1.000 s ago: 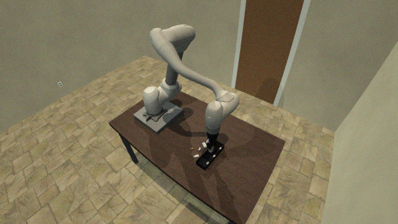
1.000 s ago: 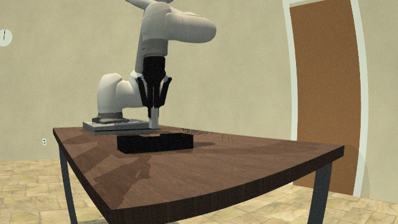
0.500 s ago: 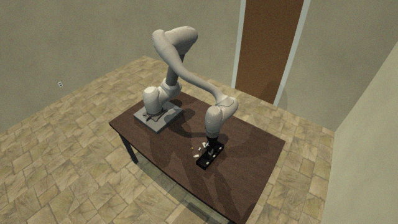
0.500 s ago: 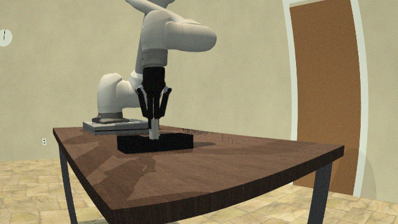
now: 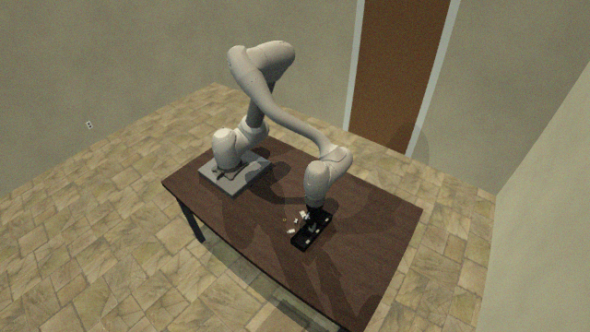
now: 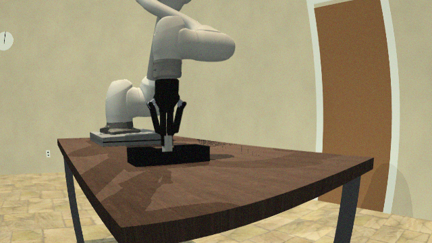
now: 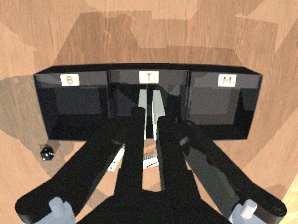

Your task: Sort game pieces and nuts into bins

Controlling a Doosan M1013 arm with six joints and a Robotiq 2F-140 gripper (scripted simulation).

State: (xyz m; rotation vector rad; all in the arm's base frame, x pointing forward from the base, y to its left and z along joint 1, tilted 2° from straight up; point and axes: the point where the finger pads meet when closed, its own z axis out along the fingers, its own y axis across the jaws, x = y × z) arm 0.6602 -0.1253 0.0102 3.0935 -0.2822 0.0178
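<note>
The black bin is 30 mm below my hand. The rest, counted from my hand: white domino: 90 mm behind, 70 mm to the left, 40 mm below; gold ring-shaped nut: 160 mm behind, 10 mm to the right, 50 mm below; dark piece: 70 mm behind, 180 mm to the left, 40 mm below.
</note>
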